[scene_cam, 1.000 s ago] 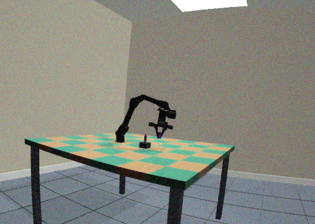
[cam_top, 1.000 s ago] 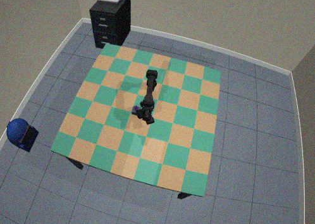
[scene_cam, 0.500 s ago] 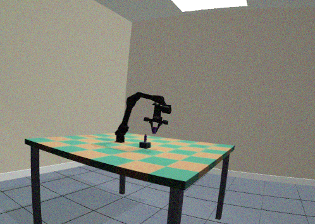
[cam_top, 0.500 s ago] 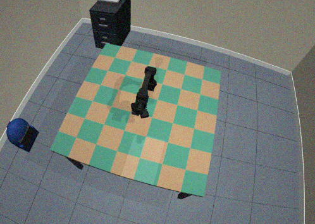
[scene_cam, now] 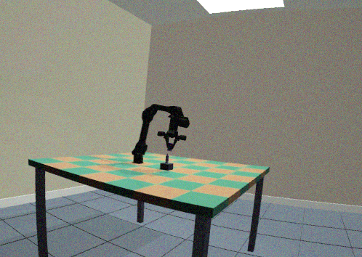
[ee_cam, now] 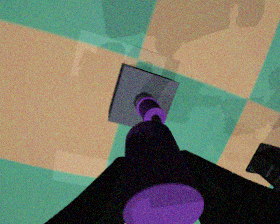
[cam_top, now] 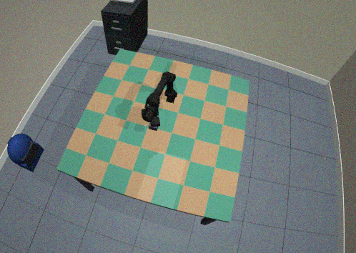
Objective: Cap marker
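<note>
The purple marker lies 6 cm below my gripper tip, 1 cm to the right of it and 1 cm behind it. From my gripper tip the other things lie so: holder block: 12 cm below, 1 cm to the right, 1 cm behind; then purple cap: 1 cm above.
</note>
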